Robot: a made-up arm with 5 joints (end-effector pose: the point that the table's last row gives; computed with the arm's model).
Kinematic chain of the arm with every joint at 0, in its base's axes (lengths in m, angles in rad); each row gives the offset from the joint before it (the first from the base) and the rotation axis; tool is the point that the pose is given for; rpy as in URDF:
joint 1: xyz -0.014 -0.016 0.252 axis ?
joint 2: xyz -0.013 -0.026 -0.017 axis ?
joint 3: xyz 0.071 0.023 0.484 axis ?
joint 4: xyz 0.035 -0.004 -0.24 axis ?
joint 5: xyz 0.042 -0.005 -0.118 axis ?
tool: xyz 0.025 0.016 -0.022 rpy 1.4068 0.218 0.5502
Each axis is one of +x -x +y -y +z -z.
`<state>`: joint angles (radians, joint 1 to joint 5).
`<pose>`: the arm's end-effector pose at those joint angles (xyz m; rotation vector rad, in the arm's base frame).
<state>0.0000 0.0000 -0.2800 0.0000 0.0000</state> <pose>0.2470 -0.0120 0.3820 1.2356 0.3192 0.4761</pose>
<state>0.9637 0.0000 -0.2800 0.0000 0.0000</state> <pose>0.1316 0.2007 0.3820 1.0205 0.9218 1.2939</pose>
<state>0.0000 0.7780 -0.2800 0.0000 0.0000</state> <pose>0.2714 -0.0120 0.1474 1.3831 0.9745 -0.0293</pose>
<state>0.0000 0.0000 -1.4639 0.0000 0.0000</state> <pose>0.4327 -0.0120 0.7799 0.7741 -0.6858 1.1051</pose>
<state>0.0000 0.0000 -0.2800 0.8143 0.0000</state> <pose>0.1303 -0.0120 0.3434 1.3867 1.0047 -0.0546</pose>
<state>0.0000 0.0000 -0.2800 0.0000 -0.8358</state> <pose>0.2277 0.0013 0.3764 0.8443 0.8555 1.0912</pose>
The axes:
joint 1: +z
joint 2: +y
joint 3: +y
joint 4: +y
joint 5: -z

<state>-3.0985 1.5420 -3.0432 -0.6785 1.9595</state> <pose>-0.8175 -0.0094 0.3151 -1.7047 -2.0593 0.1984</pose>
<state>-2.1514 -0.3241 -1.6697 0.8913 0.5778</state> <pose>-0.1679 -0.2283 0.8476 -0.0297 -1.5984 -1.1169</pose>
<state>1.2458 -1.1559 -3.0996 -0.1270 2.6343</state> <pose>-0.2332 -0.7860 0.5885 -0.5101 -0.4595 -0.4836</pose>
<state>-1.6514 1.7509 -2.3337 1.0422 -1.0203</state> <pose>-0.0436 -0.6023 -0.2465 1.8673 0.1501 -0.1713</pose>
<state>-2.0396 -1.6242 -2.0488 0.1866 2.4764</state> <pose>0.2799 0.6529 0.5901 0.1639 -1.8159 2.0963</pose>
